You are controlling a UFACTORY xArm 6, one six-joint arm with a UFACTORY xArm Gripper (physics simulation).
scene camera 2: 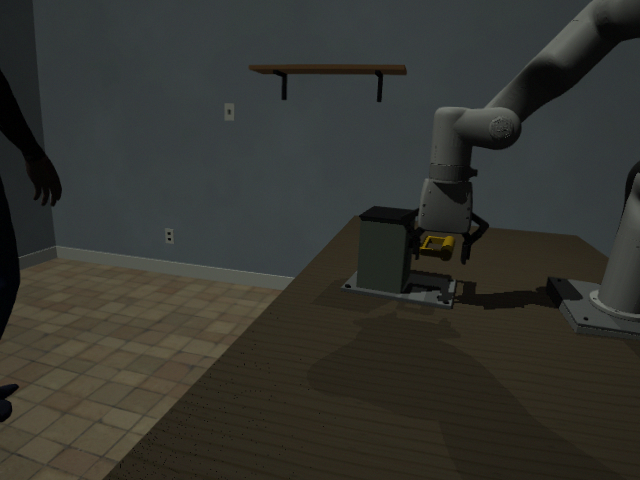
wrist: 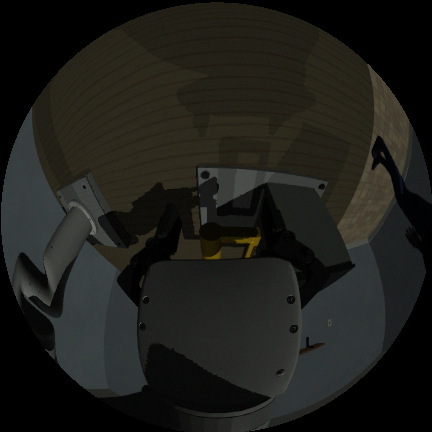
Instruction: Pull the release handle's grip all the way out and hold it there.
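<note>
The release handle's yellow grip [scene camera 2: 447, 246] [wrist: 211, 245] is a round bar on a yellow frame, at the side of a grey-green housing [scene camera 2: 381, 254] [wrist: 311, 220] with a black top. The housing stands on a light base plate [scene camera 2: 423, 298] [wrist: 240, 176]. My gripper [scene camera 2: 439, 257] [wrist: 219, 209] is open and points down, with its fingers on either side of the grip and nothing held. One finger is between the grip and the housing, close to the housing; the other is on the grip's outer side. The gripper body hides part of the grip in the wrist view.
The wooden table [scene camera 2: 330, 356] [wrist: 165, 95] carries the housing and the arm's base [scene camera 2: 599, 315] [wrist: 95, 205]. A wall shelf [scene camera 2: 330, 68] is on the back wall. Part of a person [scene camera 2: 43, 178] [wrist: 395, 175] shows beyond the table, over the tiled floor.
</note>
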